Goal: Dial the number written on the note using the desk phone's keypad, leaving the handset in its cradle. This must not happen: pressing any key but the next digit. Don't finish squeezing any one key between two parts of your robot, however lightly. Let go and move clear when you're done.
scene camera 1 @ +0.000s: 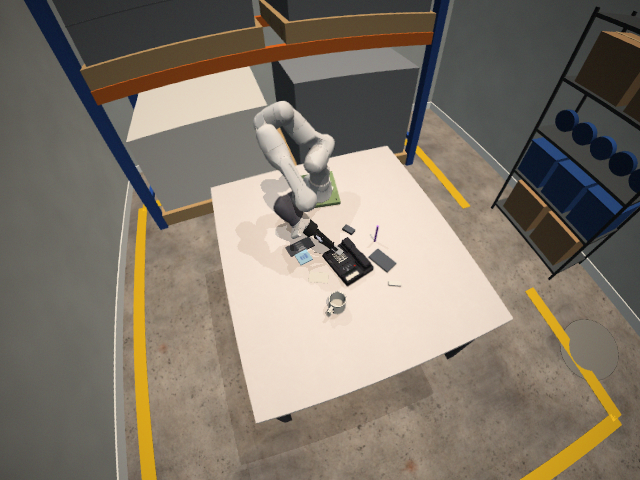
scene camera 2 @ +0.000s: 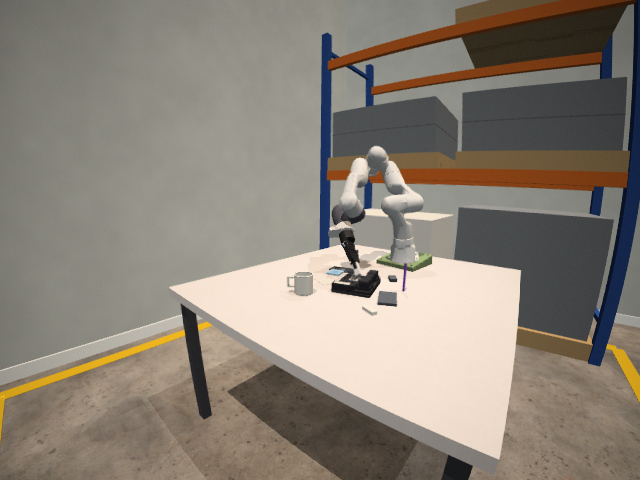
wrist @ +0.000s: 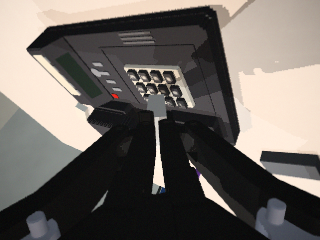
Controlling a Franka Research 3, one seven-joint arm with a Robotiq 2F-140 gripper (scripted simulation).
Observation:
I see my gripper point(wrist: 157, 107) and a handset point(wrist: 102, 120).

